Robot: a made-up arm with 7 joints. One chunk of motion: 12 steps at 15 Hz.
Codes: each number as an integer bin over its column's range. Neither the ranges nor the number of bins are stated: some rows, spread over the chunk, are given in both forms.
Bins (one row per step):
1: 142 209 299 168 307 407 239
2: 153 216 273 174 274 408 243
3: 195 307 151 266 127 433 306
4: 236 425 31 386 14 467 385
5: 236 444 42 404 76 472 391
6: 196 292 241 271 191 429 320
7: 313 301 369 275 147 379 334
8: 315 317 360 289 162 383 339
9: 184 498 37 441 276 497 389
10: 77 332 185 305 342 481 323
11: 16 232 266 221 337 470 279
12: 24 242 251 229 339 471 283
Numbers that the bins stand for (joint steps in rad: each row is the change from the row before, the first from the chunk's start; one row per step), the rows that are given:
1: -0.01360 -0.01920 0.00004 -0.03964 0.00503 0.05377 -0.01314
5: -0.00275 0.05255 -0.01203 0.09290 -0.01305 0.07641 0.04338
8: 0.00637 0.01377 0.00291 0.02832 -0.00632 0.04541 0.02405
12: -0.02723 -0.00912 -0.00221 -0.00538 0.00754 0.07607 0.00323
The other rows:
2: -0.01233 -0.01706 -0.00118 -0.03627 0.00245 0.05412 -0.01165
3: -0.00749 0.01072 -0.00691 0.01540 -0.00906 0.06283 0.01178
4: -0.00275 0.04675 -0.01254 0.08279 -0.01790 0.07467 0.04115
6: -0.00737 0.00614 -0.00268 0.01821 -0.00405 0.06144 0.01698
7: 0.00614 0.00889 0.00333 0.02045 -0.00749 0.04402 0.02219
9: -0.00876 0.06903 -0.01226 0.11368 0.00260 0.08512 0.04264
10: -0.02111 0.01835 -0.00531 0.03730 0.00777 0.07955 0.01810
11: -0.02815 -0.01217 -0.00151 -0.00988 0.00738 0.07572 0.00174

